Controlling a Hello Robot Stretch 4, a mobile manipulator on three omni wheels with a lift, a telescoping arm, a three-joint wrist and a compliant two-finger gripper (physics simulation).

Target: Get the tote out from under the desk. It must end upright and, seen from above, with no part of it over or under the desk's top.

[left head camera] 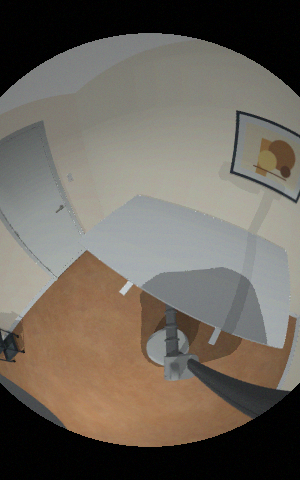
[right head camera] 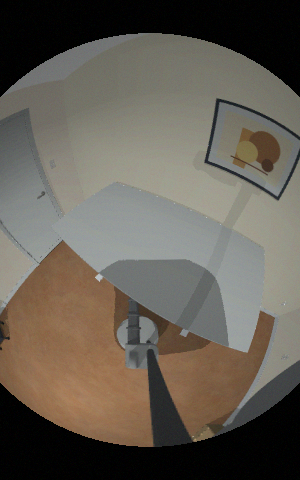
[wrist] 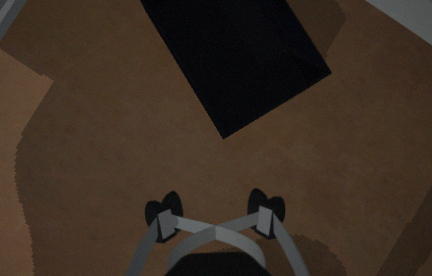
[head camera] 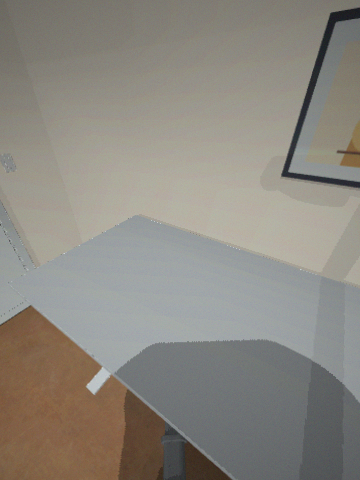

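Note:
The black tote lies on the floor in the upper middle of the wrist view, with its far end cut off by the frame's edge. It does not show in the head views, where the desk's top covers the floor behind its front edge. My gripper is open, its two dark fingertips apart with bare floor seen between them. In the wrist view it is short of the tote's near corner and not touching it. The gripper is hidden under the desk's top in the head views; the arm reaches in beneath the front edge.
White desk feet stick out below the desk's front edge. In the wrist view a pale piece shows at the upper right. A dark cart stands at the far left. A door and the walls bound the room.

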